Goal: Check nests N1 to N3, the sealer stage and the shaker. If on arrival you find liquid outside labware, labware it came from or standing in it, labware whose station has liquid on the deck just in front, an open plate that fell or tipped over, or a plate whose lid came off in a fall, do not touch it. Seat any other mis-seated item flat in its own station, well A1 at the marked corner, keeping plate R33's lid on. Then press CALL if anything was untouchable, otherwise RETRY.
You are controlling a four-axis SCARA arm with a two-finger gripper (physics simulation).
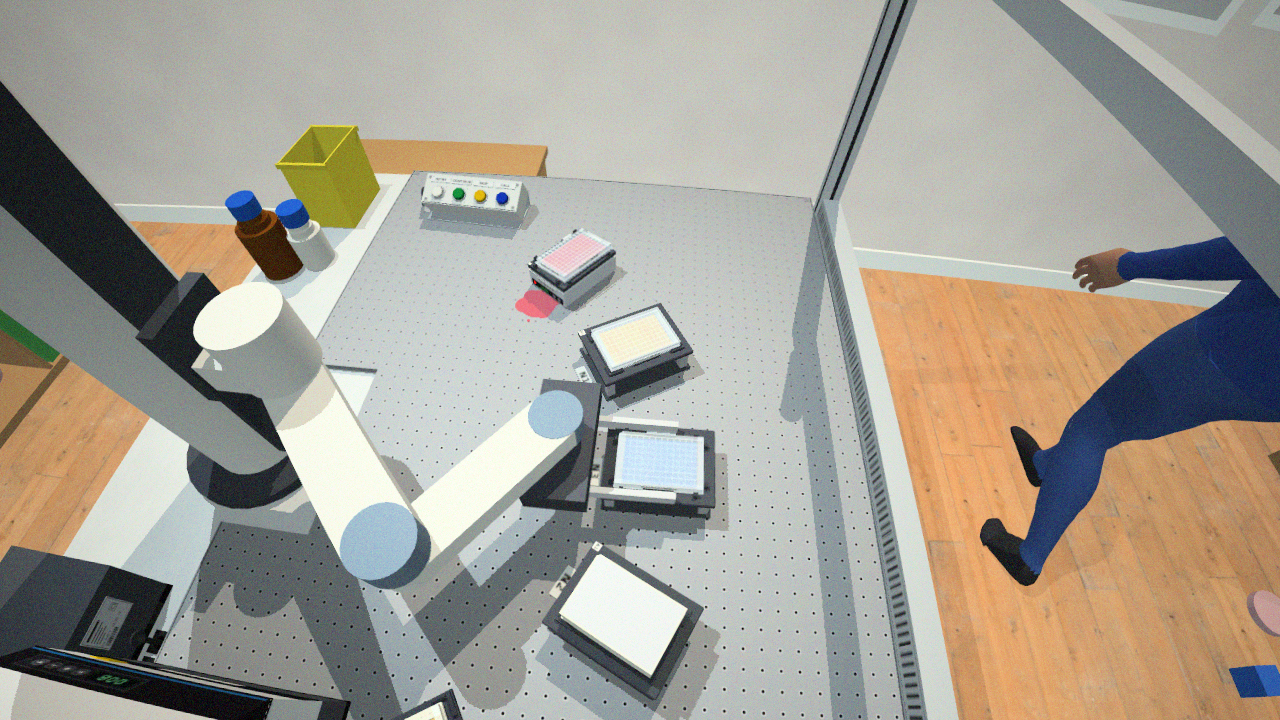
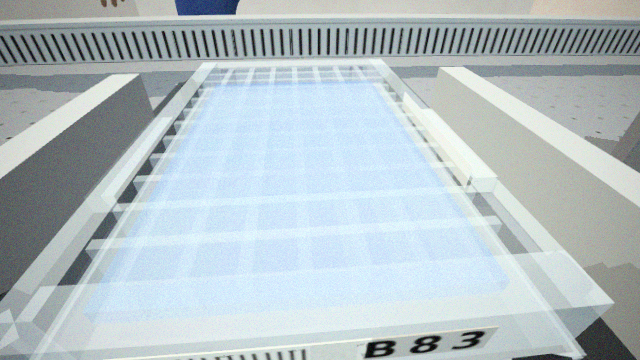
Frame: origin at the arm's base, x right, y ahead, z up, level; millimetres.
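Where they show: gripper, fingertip midpoint: (image 1: 676, 461) (image 2: 295, 97); arm's base, origin of the base link: (image 1: 266, 438).
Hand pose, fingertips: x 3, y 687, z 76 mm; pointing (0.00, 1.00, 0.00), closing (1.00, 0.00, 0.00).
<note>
Things, the pixels of their top centre, and the offset from my fingertips. "pt": a spot on its surface instead.
- blue-filled plate B83, middle of its top: (image 2: 297, 116) (image 1: 660, 459) dx +0, dy -23, dz +3 mm
- dark nest, middle of its top: (image 2: 295, 130) (image 1: 660, 460) dx -1, dy -23, dz -1 mm
- yellow-filled plate, middle of its top: (image 1: 635, 335) dx -221, dy -77, dz +5 mm
- white-topped plate, middle of its top: (image 1: 623, 611) dx +213, dy -57, dz +38 mm
- front nest, surface spot: (image 1: 657, 687) pt dx +290, dy -10, dz -4 mm
- pink-filled plate, middle of its top: (image 1: 573, 249) dx -410, dy -212, dz +14 mm
- grey block-shaped station, surface spot: (image 1: 588, 282) pt dx -378, dy -181, dz -39 mm
- red puddle, middle of its top: (image 1: 538, 303) dx -335, dy -275, dz -63 mm
- button box, surface spot: (image 1: 475, 198) pt dx -567, dy -453, dz +1 mm
- yellow bin, middle of its top: (image 1: 300, 163) dx -539, dy -807, dz +94 mm
- brown bottle, middle of its top: (image 1: 255, 223) dx -403, dy -862, dz +43 mm
- white bottle, middle of its top: (image 1: 302, 231) dx -433, dy -792, dz +2 mm
- dark device with a display, surface spot: (image 1: 111, 679) pt dx +358, dy -549, dz +136 mm
My gripper (image 1: 677, 459) (image 2: 295, 97) is shut on the blue-filled plate B83 (image 1: 659, 462) (image 2: 300, 175), its fingers along both long sides. The plate looks level and is over or in a dark nest (image 1: 708, 488); whether it touches the nest cannot be told. A yellow-filled plate (image 1: 637, 339) is on the nest behind it. A white-topped plate (image 1: 623, 613) is on the front nest (image 1: 657, 687). A pink-filled plate (image 1: 575, 255) sits on a grey block-shaped station (image 1: 588, 282), with a red puddle (image 1: 535, 303) on the deck at its front-left. The button box (image 1: 474, 198) has white, green, yellow and blue buttons.
A yellow bin (image 1: 331, 183), a brown bottle (image 1: 271, 246) and a white bottle (image 1: 310, 243) stand at the back left. A dark device with a display (image 1: 111, 679) is at the front left. A slotted rail (image 1: 863, 429) (image 2: 310, 42) edges the deck. A person in blue (image 1: 1136, 376) is beyond it.
</note>
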